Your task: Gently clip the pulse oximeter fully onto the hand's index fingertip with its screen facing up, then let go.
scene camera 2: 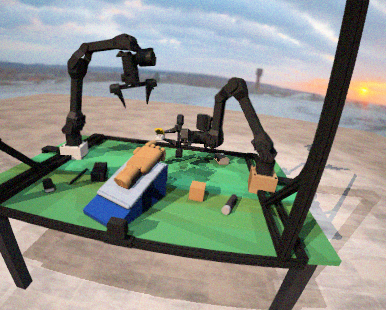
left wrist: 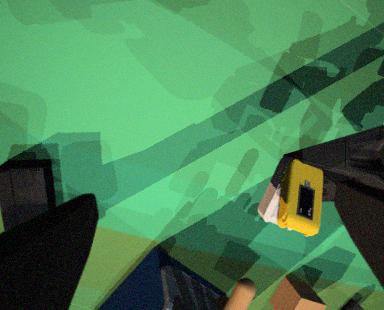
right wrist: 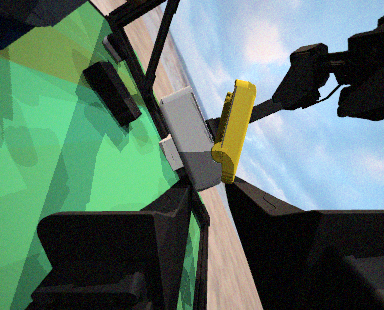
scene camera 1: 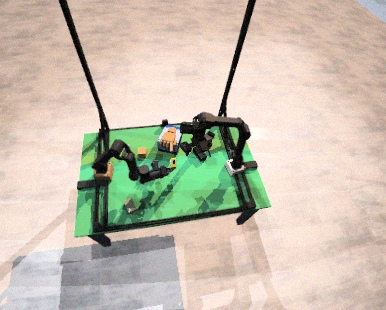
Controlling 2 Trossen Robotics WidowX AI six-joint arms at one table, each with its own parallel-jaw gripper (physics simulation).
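Seen in the pictures: left gripper, fingertip midpoint: (scene camera 2: 136, 105) (left wrist: 216, 198) (right wrist: 299, 105) (scene camera 1: 193, 153); right gripper, fingertip midpoint: (scene camera 2: 159, 135) (left wrist: 292, 157) (right wrist: 208, 180) (scene camera 1: 175, 168); left arm's base at its link origin: (scene camera 2: 73, 144) (scene camera 1: 235, 164); right arm's base at its link origin: (scene camera 2: 264, 172) (scene camera 1: 102, 169).
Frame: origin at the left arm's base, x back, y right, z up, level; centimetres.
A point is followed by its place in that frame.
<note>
The pulse oximeter (scene camera 1: 173, 163) {x -42.2, y 9.0, z 11.4 cm} (scene camera 2: 159, 132) {x -41.6, y 9.7, z 10.7 cm} (left wrist: 302, 200) {x -41.4, y 9.6, z 11.9 cm} (right wrist: 237, 125) {x -43.2, y 10.3, z 11.5 cm} has a yellow shell and a grey-white half. Its dark screen faces the left wrist camera. My right gripper (scene camera 1: 170, 168) {x -41.7, y 7.1, z 8.7 cm} (right wrist: 208, 180) {x -41.7, y 7.1, z 8.7 cm} is shut on its end and holds it above the table, apart from the hand. The tan hand (scene camera 1: 170, 137) {x -36.8, y 29.6, z 9.3 cm} (scene camera 2: 140, 165) {x -36.8, y 35.8, z 7.2 cm} lies on a sloped blue-and-white stand (scene camera 2: 157, 184) {x -42.3, y 36.3, z 0.9 cm} (left wrist: 135, 280) {x -31.3, y 28.0, z -3.2 cm}; one fingertip shows at the bottom of the left wrist view. My left gripper (scene camera 1: 194, 151) {x -31.3, y 6.5, z 20.8 cm} (scene camera 2: 135, 100) {x -31.3, y 6.5, z 20.8 cm} (left wrist: 216, 198) {x -31.3, y 6.5, z 20.8 cm} is open and empty, high above the table beside the hand.
An orange cube (scene camera 1: 142, 152) {x -56.5, y 31.0, z -0.9 cm} (scene camera 2: 197, 191) {x -55.9, y 34.9, z -2.1 cm} (left wrist: 295, 295) {x -54.6, y 29.8, z -2.0 cm} and a grey-tipped cylinder (scene camera 2: 229, 204) {x -66.0, y 40.6, z -3.3 cm} lie right of the stand in scene camera 2. A black block (scene camera 2: 99, 171) {x -19.3, y 22.5, z -2.5 cm} (right wrist: 111, 92) {x -20.8, y 19.5, z -3.6 cm} and a thin rod (scene camera 2: 78, 176) {x -10.5, y 22.2, z -5.4 cm} lie left of it. A grey block (scene camera 1: 130, 205) {x -73.5, y -2.0, z -2.9 cm} (scene camera 2: 221, 159) {x -72.5, y 2.4, z -3.1 cm} lies near the right arm.
</note>
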